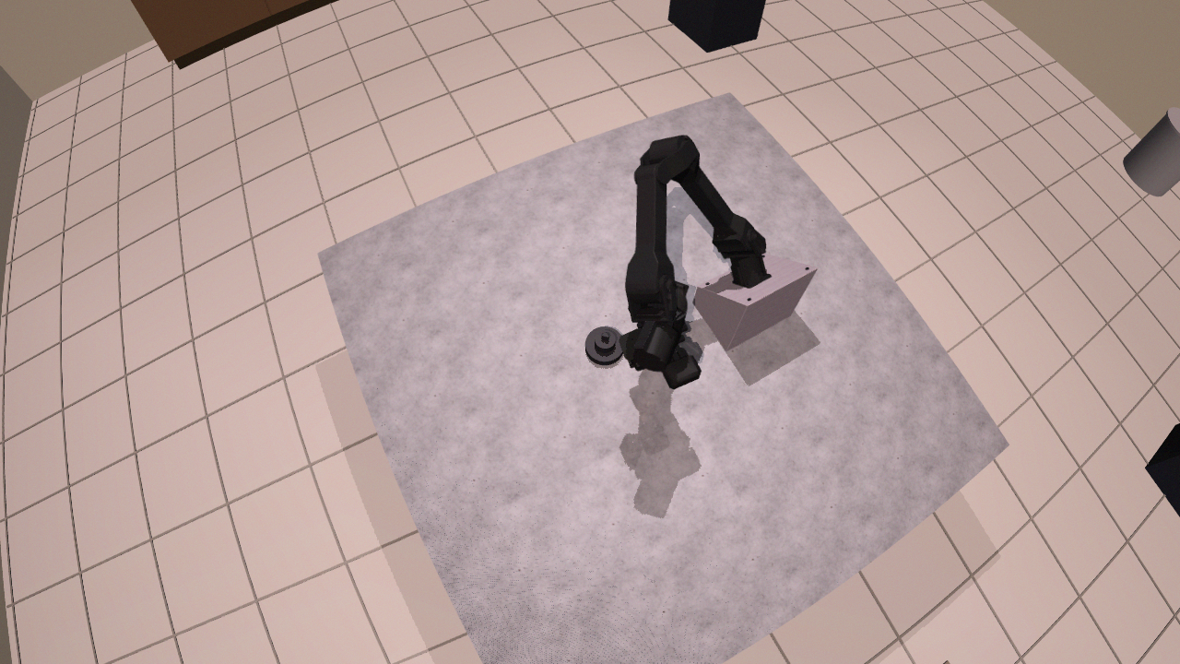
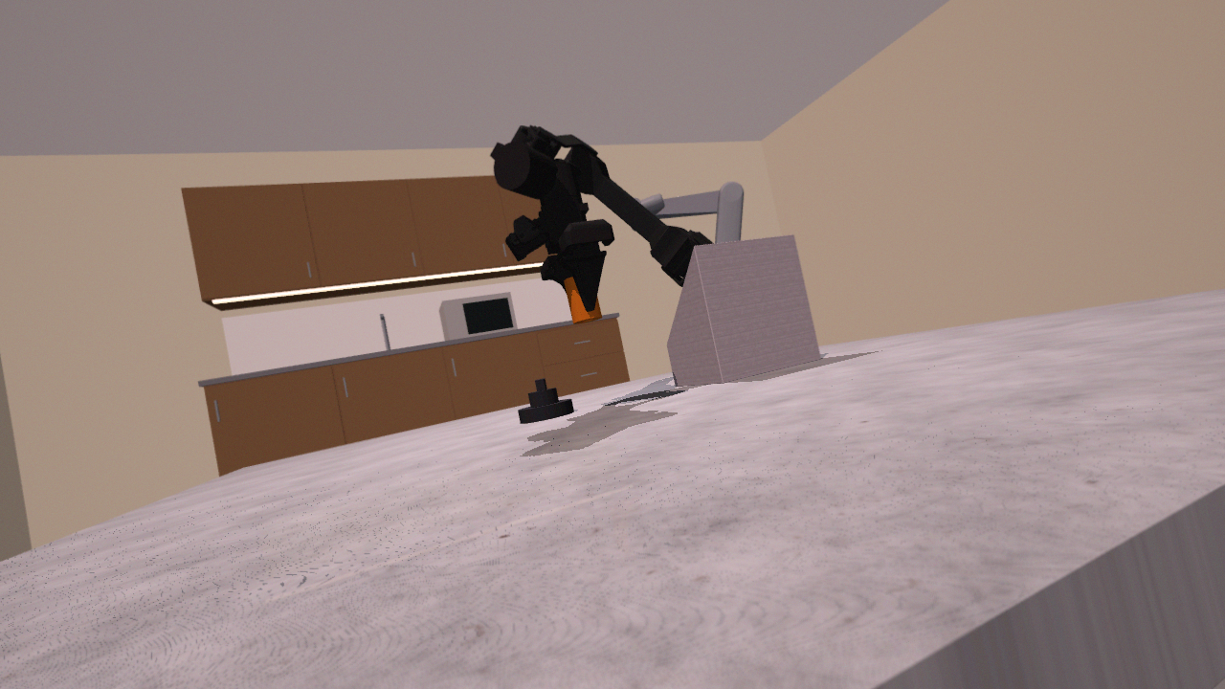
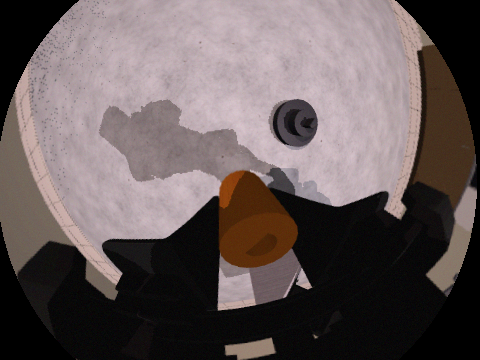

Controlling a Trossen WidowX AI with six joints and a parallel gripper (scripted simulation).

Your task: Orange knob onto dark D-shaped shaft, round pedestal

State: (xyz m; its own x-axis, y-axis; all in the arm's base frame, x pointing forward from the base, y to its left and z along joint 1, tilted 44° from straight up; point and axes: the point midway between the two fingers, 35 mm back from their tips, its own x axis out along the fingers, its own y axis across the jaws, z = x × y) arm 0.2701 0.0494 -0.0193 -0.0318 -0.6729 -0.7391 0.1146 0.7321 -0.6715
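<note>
Right now my gripper tip is 40 mm short of the dark round pedestal, 130 mm to the left of it and 100 mm above it. From my gripper tip the other things lie so: orange knob 20 mm above.
</note>
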